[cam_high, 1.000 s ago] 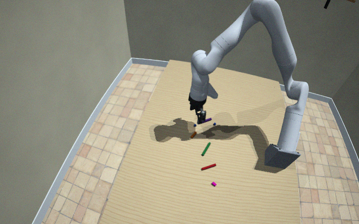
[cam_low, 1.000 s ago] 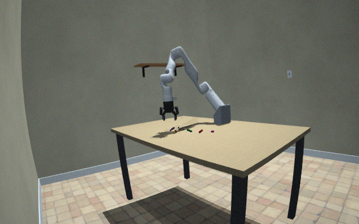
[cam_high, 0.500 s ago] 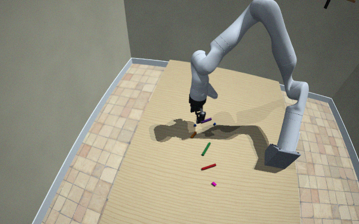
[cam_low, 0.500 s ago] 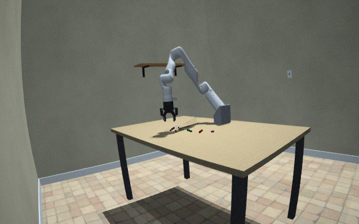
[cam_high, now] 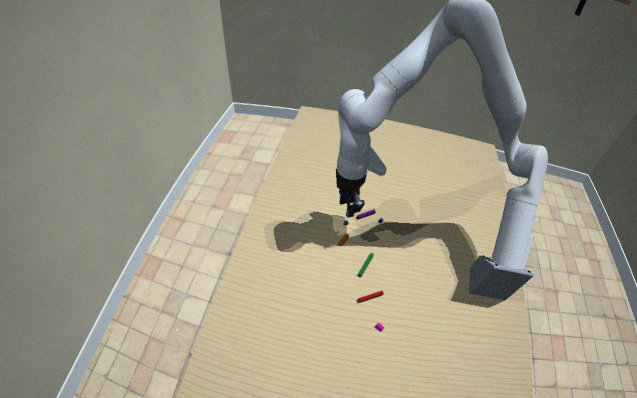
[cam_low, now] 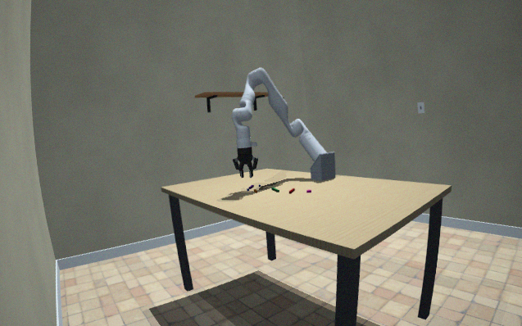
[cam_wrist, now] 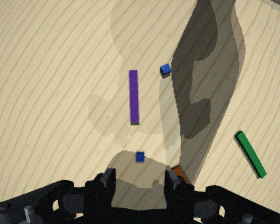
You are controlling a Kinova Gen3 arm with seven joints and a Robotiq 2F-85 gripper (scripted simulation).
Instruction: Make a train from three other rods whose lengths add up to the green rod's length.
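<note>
The orange rod lies 1 cm behind my hand, 6 cm to the left of it and 8 cm below it. The rest, counted from my hand: green rod (8 cm behind, 13 cm to the left, 8 cm below); then red rod (10 cm behind, 22 cm to the left, 8 cm below); then purple rod (6 cm behind, 5 cm to the right, 8 cm below).
</note>
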